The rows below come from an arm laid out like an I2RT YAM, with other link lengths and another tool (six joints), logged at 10 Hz.
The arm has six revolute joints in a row. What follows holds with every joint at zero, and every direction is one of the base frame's.
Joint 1 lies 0.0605 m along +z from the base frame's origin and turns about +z.
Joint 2 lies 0.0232 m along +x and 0.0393 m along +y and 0.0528 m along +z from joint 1 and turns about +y.
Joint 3 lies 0.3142 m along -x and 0.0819 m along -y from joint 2 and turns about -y.
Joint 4 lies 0.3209 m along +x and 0.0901 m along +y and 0.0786 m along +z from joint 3 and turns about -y.
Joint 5 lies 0.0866 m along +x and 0.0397 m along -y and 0.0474 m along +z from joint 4 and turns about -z.
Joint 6 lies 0.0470 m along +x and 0.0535 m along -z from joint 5 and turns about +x.
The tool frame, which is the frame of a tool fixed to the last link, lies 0.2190 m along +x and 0.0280 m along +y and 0.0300 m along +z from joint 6; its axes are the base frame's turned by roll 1.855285, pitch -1.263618 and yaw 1.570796 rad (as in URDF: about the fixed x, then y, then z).
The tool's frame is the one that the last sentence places.
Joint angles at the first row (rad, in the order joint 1, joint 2, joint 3, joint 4, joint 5, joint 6):
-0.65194, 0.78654, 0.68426, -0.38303, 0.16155, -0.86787
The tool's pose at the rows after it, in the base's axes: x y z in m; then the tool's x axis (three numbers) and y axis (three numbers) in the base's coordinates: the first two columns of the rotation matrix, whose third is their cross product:
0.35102, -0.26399, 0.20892, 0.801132, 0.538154, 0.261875, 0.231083, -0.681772, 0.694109
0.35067, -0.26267, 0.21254, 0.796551, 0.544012, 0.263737, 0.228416, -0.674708, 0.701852
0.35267, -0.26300, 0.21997, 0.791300, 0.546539, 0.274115, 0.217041, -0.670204, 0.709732
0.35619, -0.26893, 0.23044, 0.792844, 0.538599, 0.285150, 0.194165, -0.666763, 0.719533
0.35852, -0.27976, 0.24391, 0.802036, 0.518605, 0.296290, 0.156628, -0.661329, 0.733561
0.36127, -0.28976, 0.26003, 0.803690, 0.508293, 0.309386, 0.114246, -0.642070, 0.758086
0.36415, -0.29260, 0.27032, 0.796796, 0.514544, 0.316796, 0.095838, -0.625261, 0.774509
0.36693, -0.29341, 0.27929, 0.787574, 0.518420, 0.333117, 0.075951, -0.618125, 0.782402
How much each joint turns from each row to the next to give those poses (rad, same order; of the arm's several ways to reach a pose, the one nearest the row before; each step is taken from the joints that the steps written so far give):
0.00001, -0.00982, -0.01120, 0.01392, 0.00862, -0.01194
-0.00001, -0.01242, -0.00424, 0.00420, -0.00316, -0.00378
-0.00001, -0.00280, 0.00535, 0.00841, -0.00351, 0.00465
-0.00002, 0.01515, 0.01674, 0.01762, 0.00964, 0.01035
0.00003, 0.02088, 0.02108, 0.02496, 0.02689, 0.01490
0.00001, 0.00929, 0.00586, 0.04865, 0.02343, 0.00684
0.00000, -0.00016, -0.00142, 0.03386, 0.00188, -0.00297
0.00002, -0.00098, 0.00080, 0.02292, -0.00382, 0.00832

